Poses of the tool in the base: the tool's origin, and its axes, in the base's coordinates. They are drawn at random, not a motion.
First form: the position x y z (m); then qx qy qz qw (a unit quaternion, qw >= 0).
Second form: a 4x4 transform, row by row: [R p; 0 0 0 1], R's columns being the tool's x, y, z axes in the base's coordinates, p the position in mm. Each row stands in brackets. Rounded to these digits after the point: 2 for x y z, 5 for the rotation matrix.
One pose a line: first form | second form
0.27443 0.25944 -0.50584 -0.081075 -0.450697 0.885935 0.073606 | [[-0.97602 -0.05734 -0.21000 274.43], [0.20350 -0.58291 -0.78664 259.44], [-0.07731 -0.81051 0.58060 -505.84], [0 0 0 1]]
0.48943 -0.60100 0.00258 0.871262 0.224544 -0.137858 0.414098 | [[0.86115 0.50545 -0.05425 489.43], [0.27710 -0.55621 -0.78349 -601.00], [-0.42619 0.65967 -0.61904 2.58], [0 0 0 1]]
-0.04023 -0.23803 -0.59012 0.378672 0.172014 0.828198 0.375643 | [[-0.43100 -0.49194 0.75646 -40.23], [0.75249 -0.65861 0.00043 -238.03], [0.49800 0.56941 0.65404 -590.12], [0 0 0 1]]
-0.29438 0.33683 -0.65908 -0.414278 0.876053 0.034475 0.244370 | [[-0.53731 -0.74271 0.39960 -294.38], [-0.70901 0.65437 0.26288 336.83], [-0.45673 -0.14207 -0.87819 -659.08], [0 0 0 1]]
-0.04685 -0.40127 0.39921 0.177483 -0.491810 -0.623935 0.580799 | [[-0.26234 0.55019 -0.79276 -46.85], [-0.89934 0.15841 0.40755 -401.27], [0.34981 0.81988 0.45325 399.21], [0 0 0 1]]
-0.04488 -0.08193 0.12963 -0.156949 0.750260 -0.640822 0.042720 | [[-0.94708 -0.18075 0.26525 -44.88], [-0.29026 0.12943 -0.94816 -81.93], [0.13705 -0.97498 -0.17505 129.63], [0 0 0 1]]
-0.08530 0.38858 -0.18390 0.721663 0.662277 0.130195 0.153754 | [[0.08888 0.91585 0.39157 -85.30], [0.99592 -0.07550 -0.04947 388.58], [-0.01574 0.39437 -0.91882 -183.90], [0 0 0 1]]
